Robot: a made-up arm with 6 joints.
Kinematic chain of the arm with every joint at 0, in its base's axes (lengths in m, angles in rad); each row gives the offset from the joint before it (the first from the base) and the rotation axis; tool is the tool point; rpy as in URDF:
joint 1: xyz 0 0 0.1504 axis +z
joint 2: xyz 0 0 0 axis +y
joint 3: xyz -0.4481 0 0.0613 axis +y
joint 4: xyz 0.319 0 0.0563 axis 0.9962 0 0.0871
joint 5: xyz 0 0 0 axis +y
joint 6: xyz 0.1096 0 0.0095 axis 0.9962 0 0.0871
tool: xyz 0 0 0 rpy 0 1.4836 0
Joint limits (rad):
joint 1: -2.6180..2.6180
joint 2: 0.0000..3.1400
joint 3: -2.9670..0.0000
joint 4: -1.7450..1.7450
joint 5: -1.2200..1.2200
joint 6: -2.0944..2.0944
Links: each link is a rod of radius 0.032 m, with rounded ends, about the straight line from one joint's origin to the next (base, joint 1, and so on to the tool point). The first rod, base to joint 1, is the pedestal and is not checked.
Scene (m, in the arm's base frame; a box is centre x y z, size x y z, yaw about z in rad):
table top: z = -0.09
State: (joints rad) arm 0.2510 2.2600 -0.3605 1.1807 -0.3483 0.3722
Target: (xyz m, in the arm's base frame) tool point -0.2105 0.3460 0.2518
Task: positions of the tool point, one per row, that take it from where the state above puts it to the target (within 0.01 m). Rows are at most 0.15 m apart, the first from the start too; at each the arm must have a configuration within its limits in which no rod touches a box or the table.
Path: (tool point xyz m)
1: 0.2734 0.1216 0.0518
2: 0.2458 0.2105 0.0749
3: 0.1888 0.2903 0.1024
4: 0.1059 0.3507 0.1342
5: 0.0047 0.3833 0.1700
6: -0.1048 0.3823 0.2094
7: -0.2105 0.3460 0.2518

